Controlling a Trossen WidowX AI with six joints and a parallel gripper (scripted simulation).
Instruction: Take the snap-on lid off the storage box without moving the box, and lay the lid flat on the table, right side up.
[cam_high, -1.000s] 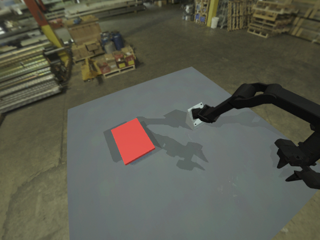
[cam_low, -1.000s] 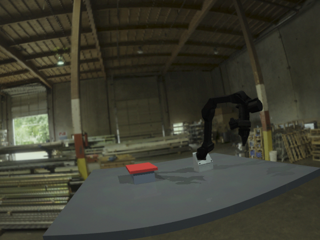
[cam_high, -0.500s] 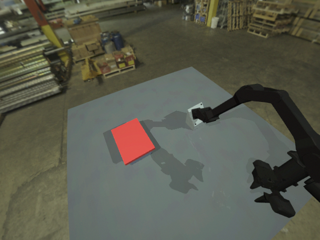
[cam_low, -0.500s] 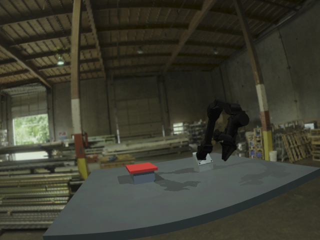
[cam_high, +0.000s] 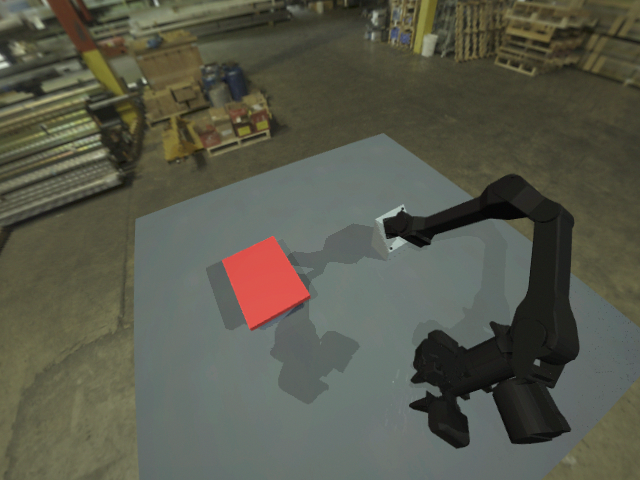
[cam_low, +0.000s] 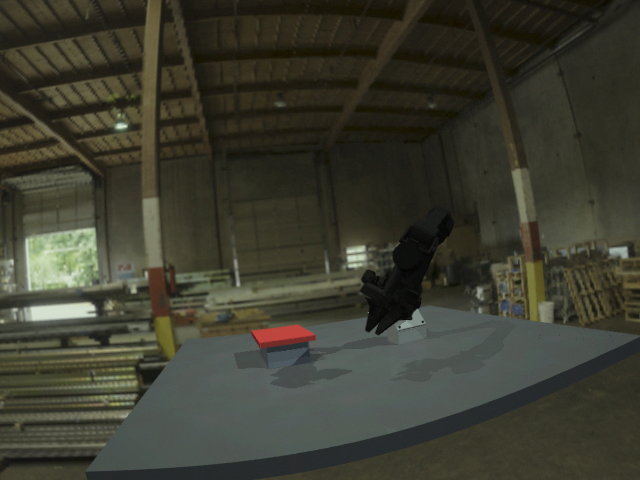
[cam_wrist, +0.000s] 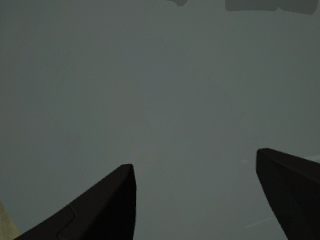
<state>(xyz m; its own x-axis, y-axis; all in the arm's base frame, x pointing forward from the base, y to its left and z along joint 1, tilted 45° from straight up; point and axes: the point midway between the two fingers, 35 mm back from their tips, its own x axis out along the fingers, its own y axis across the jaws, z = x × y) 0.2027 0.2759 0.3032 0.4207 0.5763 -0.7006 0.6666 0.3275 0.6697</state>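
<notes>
My gripper tip is 21 cm short of the red lid, 40 cm to the left of it and 5 cm above it. The rest, counted from my gripper tip: storage box 21 cm ahead, 40 cm to the right, 9 cm below.
</notes>
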